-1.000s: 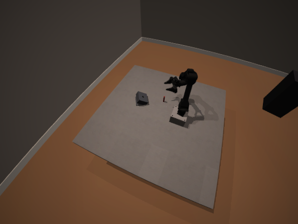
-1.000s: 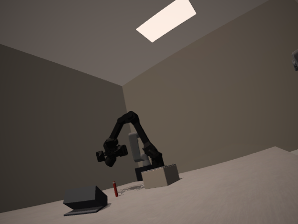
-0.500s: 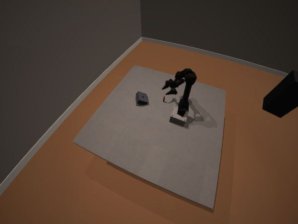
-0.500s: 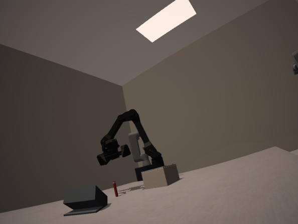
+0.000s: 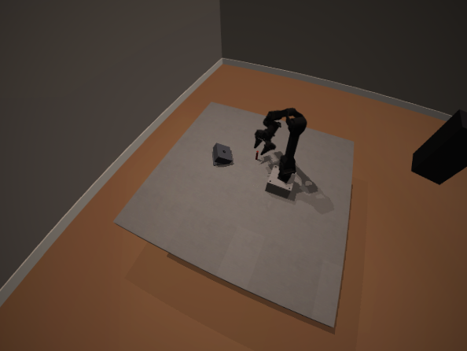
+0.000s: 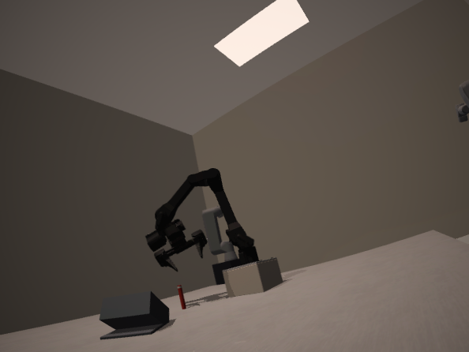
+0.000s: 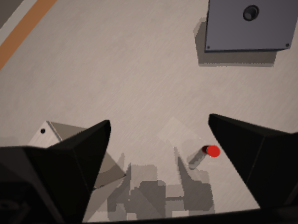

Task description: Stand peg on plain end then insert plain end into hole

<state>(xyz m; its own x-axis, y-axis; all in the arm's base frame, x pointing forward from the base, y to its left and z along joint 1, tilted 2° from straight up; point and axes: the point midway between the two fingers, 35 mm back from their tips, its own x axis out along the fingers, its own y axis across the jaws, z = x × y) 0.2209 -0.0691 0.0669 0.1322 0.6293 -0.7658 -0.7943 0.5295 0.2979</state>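
My gripper tip is 2 cm short of the red peg, 5 cm to the left of it and 9 cm above it. Round my gripper tip: sloped panel (23 cm ahead, 8 cm to the left, 10 cm below).
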